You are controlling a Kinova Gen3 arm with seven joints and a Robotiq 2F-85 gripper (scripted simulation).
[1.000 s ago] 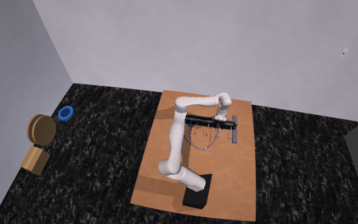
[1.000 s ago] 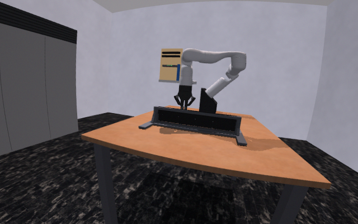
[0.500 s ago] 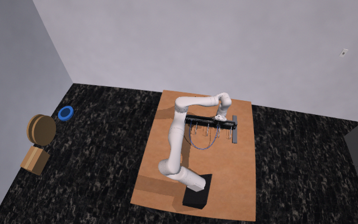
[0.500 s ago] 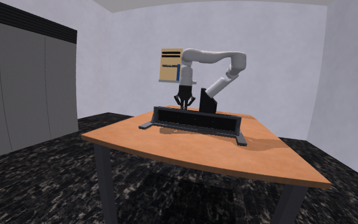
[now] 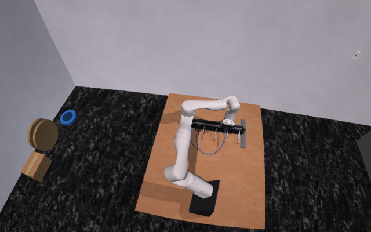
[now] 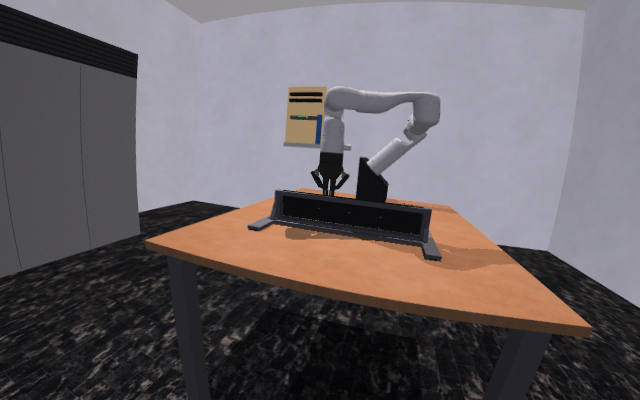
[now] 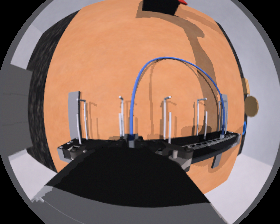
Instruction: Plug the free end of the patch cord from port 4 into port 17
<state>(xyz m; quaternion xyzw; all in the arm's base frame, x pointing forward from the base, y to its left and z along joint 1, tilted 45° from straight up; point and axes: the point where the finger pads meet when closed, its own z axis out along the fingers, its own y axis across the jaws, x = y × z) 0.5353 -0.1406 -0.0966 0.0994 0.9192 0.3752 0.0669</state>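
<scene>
The plug is 10 mm below my hand and 10 mm ahead of it.
</scene>
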